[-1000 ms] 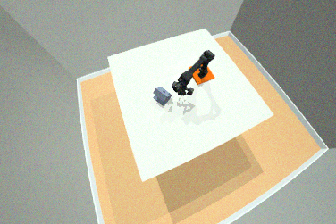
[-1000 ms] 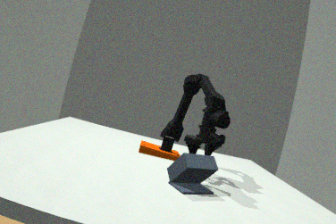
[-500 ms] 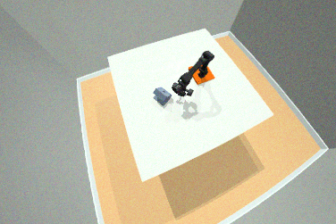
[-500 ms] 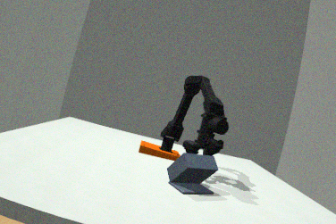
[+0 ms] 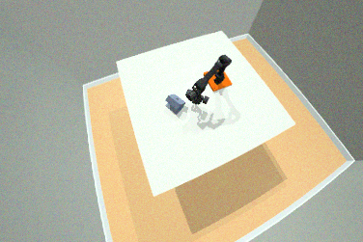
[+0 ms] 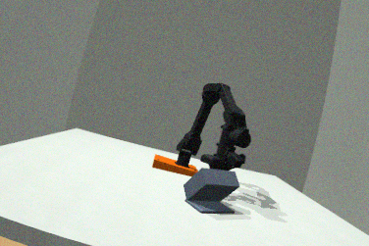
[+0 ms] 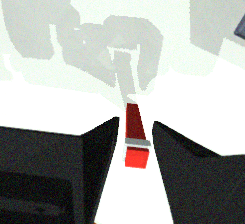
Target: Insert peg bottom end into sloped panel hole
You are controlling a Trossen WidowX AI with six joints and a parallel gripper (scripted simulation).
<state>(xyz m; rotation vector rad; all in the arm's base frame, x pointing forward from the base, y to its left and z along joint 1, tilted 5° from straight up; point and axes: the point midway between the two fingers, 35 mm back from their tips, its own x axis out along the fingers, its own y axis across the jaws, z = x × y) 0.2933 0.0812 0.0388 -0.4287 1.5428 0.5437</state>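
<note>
The grey-blue sloped panel is 16 cm ahead of my gripper tip, 7 cm to the right of it and 2 cm above it. Also, from my gripper tip: thin flat foot plate 18 cm ahead, 6 cm to the right, 4 cm below; then red peg 2 cm above.
</note>
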